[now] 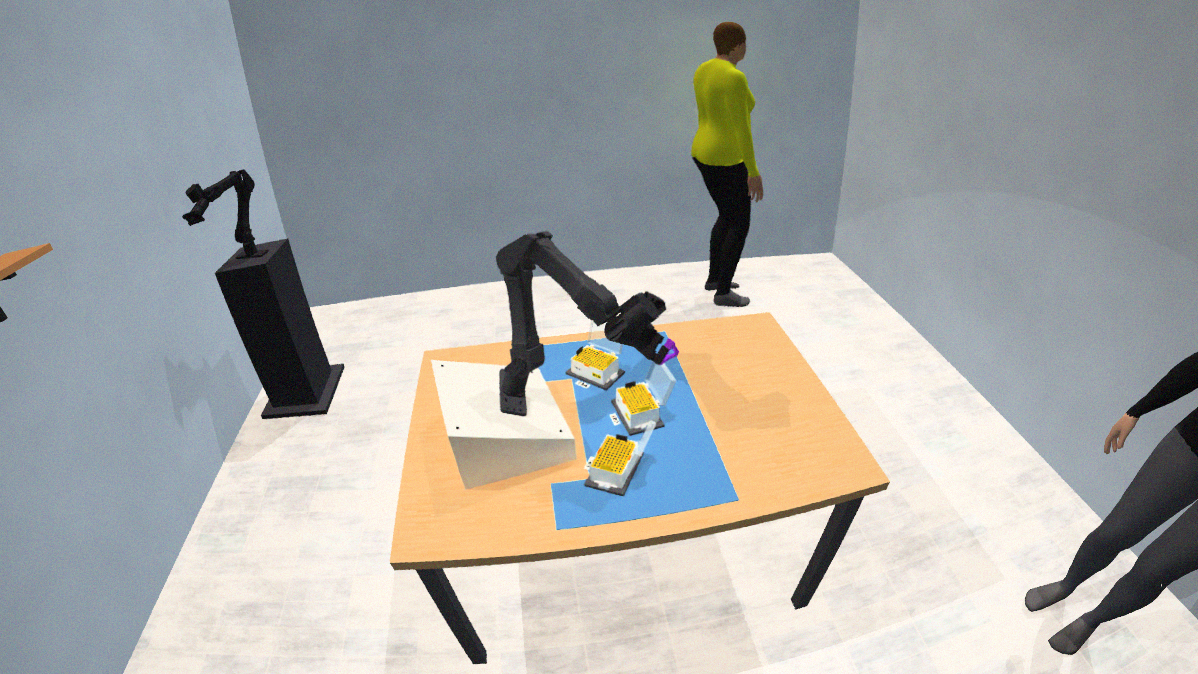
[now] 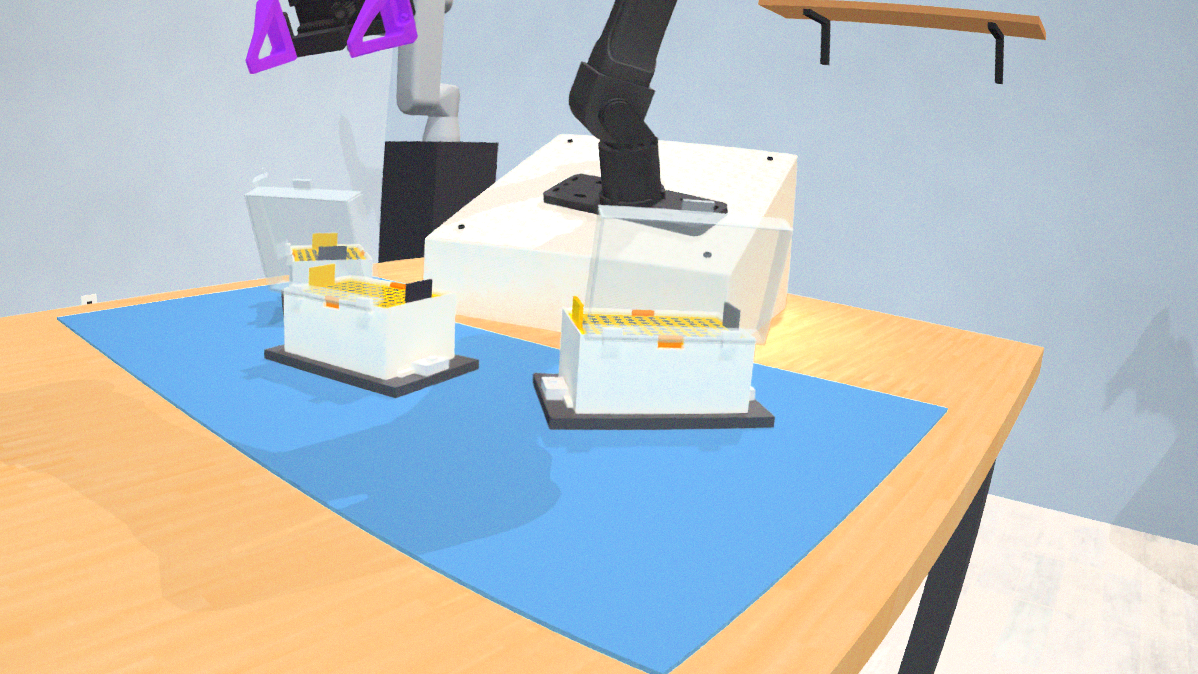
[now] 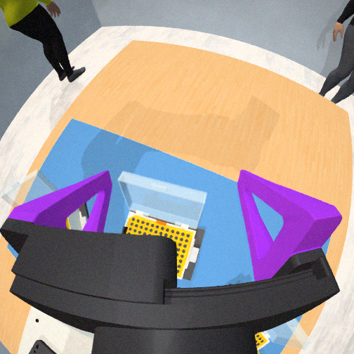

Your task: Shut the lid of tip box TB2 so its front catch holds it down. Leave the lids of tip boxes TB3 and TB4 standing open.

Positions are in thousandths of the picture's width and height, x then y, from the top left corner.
Labels:
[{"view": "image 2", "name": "my gripper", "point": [248, 87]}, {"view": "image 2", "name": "clear lid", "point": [548, 409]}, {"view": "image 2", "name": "clear lid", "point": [263, 363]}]

